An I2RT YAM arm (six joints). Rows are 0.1 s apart.
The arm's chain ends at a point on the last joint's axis. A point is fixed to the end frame.
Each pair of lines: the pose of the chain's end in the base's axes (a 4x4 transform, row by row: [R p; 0 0 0 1], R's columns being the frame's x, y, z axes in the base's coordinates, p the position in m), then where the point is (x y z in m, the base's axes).
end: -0.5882, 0.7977, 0.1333, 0.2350; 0.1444, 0.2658, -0.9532, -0.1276; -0.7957, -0.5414, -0.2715, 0.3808; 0, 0, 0, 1
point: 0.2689 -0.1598 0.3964
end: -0.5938, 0.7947, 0.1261, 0.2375; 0.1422, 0.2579, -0.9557, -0.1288; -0.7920, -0.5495, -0.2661, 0.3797; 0, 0, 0, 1
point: 0.2713 -0.1611 0.3953
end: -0.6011, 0.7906, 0.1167, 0.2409; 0.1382, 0.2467, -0.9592, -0.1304; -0.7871, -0.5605, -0.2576, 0.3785; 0, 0, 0, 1
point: 0.2747 -0.1628 0.3940
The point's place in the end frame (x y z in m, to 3 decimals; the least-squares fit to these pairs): -0.037 0.010 0.031
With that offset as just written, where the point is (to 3 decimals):
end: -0.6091, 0.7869, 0.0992, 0.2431; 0.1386, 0.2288, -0.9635, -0.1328; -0.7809, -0.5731, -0.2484, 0.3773; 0, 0, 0, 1
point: 0.277 -0.166 0.393
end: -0.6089, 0.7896, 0.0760, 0.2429; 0.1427, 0.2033, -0.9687, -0.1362; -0.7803, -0.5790, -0.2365, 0.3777; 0, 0, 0, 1
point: 0.276 -0.169 0.393
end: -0.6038, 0.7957, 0.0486, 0.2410; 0.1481, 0.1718, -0.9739, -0.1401; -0.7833, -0.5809, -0.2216, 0.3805; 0, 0, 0, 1
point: 0.273 -0.174 0.397
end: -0.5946, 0.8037, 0.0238, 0.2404; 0.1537, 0.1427, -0.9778, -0.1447; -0.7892, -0.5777, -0.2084, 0.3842; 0, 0, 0, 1
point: 0.271 -0.179 0.401
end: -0.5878, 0.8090, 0.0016, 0.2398; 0.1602, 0.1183, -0.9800, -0.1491; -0.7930, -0.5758, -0.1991, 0.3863; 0, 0, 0, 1
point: 0.270 -0.184 0.404
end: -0.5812, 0.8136, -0.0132, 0.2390; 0.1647, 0.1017, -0.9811, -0.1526; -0.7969, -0.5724, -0.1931, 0.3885; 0, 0, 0, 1
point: 0.268 -0.188 0.406
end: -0.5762, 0.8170, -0.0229, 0.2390; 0.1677, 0.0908, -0.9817, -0.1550; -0.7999, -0.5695, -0.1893, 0.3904; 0, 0, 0, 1
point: 0.268 -0.191 0.408
